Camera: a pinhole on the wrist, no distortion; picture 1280 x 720 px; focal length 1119.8 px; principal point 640.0 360.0 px. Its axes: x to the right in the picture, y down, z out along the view. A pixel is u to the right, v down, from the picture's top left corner.
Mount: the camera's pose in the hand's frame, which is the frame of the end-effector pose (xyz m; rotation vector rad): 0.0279 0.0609 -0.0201 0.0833 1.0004 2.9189
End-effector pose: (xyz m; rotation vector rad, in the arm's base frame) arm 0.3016 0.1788 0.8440 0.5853 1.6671 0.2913
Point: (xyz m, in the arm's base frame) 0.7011 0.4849 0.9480
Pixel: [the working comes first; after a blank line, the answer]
In the camera's frame: 0.0234 -0.0487 0.4787

694.8 246.2
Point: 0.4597 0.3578 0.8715
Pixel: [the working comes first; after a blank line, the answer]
In the camera's frame: -0.0154 -0.0197 0.1996

553.6 249.6
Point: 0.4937 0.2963 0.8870
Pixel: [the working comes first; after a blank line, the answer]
In the camera's frame: 0.0318 0.0344 0.2043

814.6 548.7
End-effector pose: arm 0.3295 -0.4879 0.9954 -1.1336 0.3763 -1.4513
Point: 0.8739 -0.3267 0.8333
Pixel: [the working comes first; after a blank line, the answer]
In the camera's frame: 0.1843 0.0065 0.5424

1020.4 373.4
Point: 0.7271 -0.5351 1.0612
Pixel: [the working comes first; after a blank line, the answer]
In the camera's frame: -0.0884 0.1093 0.3636

367.7 696.8
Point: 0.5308 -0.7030 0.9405
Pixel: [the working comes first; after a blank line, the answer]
In the camera's frame: -0.1621 -0.0803 0.1638

outside the picture
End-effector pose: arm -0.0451 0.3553 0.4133 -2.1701 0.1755 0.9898
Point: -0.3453 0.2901 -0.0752
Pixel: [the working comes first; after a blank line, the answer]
In the camera's frame: -0.0559 -0.0778 0.5310

522.0 195.9
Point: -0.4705 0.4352 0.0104
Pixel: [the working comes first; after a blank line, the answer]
In the camera's frame: 0.0637 0.0911 0.5660

765.9 540.2
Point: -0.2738 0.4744 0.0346
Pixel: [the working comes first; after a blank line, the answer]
In the camera's frame: -0.0738 0.1187 0.4206

443.4 676.0
